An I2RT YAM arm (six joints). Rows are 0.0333 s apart.
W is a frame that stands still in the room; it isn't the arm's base.
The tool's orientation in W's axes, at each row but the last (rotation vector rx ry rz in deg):
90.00, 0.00, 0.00
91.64, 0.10, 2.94
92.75, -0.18, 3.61
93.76, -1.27, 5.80
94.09, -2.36, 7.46
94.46, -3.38, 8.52
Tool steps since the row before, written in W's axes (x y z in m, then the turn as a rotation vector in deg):
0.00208, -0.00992, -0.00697, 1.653, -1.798, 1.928
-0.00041, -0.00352, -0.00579, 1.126, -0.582, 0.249
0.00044, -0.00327, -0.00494, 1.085, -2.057, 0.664
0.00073, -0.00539, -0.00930, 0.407, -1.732, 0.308
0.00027, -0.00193, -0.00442, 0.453, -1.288, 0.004
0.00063, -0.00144, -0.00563, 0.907, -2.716, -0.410
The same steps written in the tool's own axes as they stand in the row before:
0.00208, -0.00697, 0.00992, 1.653, 1.928, 1.798
-0.00071, -0.00567, 0.00367, 1.113, 0.231, 0.613
0.00011, -0.00479, 0.00352, 1.036, 0.719, 2.064
-0.00027, -0.00894, 0.00601, 0.348, 0.394, 1.727
-0.00032, -0.00426, 0.00225, 0.383, 0.054, 1.309
-0.00020, -0.00552, 0.00190, 0.705, -0.293, 2.790

